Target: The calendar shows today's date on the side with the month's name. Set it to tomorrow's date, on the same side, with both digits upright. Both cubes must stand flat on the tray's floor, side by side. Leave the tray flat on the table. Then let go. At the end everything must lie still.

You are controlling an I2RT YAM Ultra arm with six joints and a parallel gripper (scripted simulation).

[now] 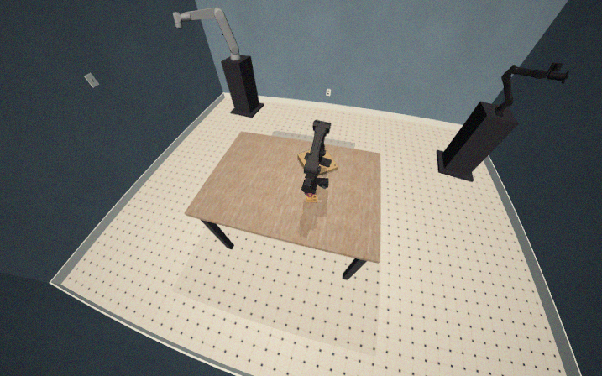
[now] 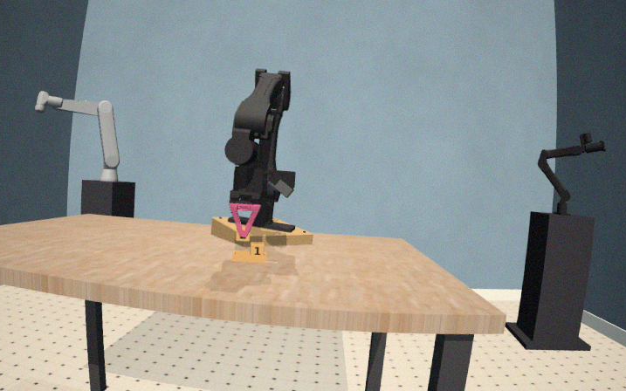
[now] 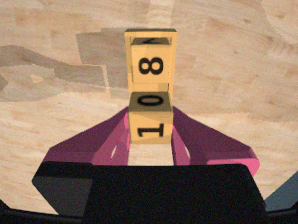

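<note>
My gripper is now right at the digit cube. The rest, counted from my hand: tan tray (10 mm behind, 20 mm to the left, 50 mm below).
</note>
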